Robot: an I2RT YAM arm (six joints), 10 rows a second.
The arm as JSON. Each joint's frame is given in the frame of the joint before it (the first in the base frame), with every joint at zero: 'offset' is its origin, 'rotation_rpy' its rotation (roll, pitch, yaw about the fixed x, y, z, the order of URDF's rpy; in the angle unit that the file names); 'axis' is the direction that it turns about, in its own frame. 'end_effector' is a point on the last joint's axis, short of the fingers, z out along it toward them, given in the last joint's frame.
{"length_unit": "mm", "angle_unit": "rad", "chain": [
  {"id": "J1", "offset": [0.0, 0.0, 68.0], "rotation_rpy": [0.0, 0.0, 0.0], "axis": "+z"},
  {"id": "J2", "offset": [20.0, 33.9, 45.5], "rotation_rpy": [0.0, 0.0, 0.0], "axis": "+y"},
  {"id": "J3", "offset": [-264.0, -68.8, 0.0], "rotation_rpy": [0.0, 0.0, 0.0], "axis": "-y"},
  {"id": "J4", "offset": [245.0, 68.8, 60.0], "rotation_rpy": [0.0, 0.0, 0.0], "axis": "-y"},
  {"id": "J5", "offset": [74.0, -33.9, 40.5], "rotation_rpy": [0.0, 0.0, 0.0], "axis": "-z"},
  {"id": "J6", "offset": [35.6, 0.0, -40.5], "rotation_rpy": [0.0, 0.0, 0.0], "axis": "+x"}
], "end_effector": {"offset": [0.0, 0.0, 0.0], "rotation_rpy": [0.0, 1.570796, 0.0]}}
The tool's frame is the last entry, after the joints.
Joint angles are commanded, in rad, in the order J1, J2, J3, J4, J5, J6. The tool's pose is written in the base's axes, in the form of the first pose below.
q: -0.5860, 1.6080, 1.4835, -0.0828, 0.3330, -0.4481
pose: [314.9, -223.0, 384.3, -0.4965, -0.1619, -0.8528, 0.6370, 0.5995, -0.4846]
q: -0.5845, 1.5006, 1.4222, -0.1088, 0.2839, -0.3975
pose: [292.0, -205.1, 397.3, -0.4370, -0.1565, -0.8857, 0.6399, 0.6379, -0.4284]
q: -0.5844, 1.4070, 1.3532, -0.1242, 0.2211, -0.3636
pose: [272.5, -189.6, 401.5, -0.3935, -0.1558, -0.9060, 0.6188, 0.6840, -0.3863]
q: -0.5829, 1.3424, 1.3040, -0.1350, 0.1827, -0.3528
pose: [259.2, -178.6, 402.4, -0.3738, -0.1605, -0.9135, 0.5984, 0.7108, -0.3698]
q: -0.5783, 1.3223, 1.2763, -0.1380, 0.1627, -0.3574
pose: [256.3, -174.2, 398.1, -0.3789, -0.1649, -0.9106, 0.5766, 0.7276, -0.3717]
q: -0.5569, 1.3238, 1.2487, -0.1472, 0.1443, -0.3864
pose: [261.1, -168.6, 386.9, -0.4154, -0.1807, -0.8915, 0.5243, 0.7534, -0.3969]
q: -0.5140, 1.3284, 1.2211, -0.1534, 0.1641, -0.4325
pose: [268.9, -158.5, 375.1, -0.4647, -0.2125, -0.8596, 0.4711, 0.7626, -0.4432]
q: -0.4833, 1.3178, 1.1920, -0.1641, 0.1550, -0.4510
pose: [271.2, -148.5, 366.7, -0.4850, -0.2318, -0.8432, 0.4208, 0.7834, -0.4574]
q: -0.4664, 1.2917, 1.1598, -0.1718, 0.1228, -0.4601
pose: [268.1, -139.9, 361.8, -0.4839, -0.2498, -0.8387, 0.3748, 0.8069, -0.4565]
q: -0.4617, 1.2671, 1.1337, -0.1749, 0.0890, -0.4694
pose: [263.7, -134.8, 359.1, -0.4773, -0.2658, -0.8376, 0.3404, 0.8228, -0.4551]
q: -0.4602, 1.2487, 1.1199, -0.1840, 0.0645, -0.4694
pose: [260.0, -131.4, 358.3, -0.4712, -0.2702, -0.8396, 0.3196, 0.8349, -0.4481]
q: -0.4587, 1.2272, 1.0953, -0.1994, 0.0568, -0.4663
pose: [255.0, -128.2, 353.7, -0.4809, -0.2631, -0.8364, 0.3067, 0.8431, -0.4416]
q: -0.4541, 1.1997, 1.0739, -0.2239, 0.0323, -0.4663
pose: [249.1, -122.9, 350.8, -0.4844, -0.2636, -0.8342, 0.2775, 0.8580, -0.4323]
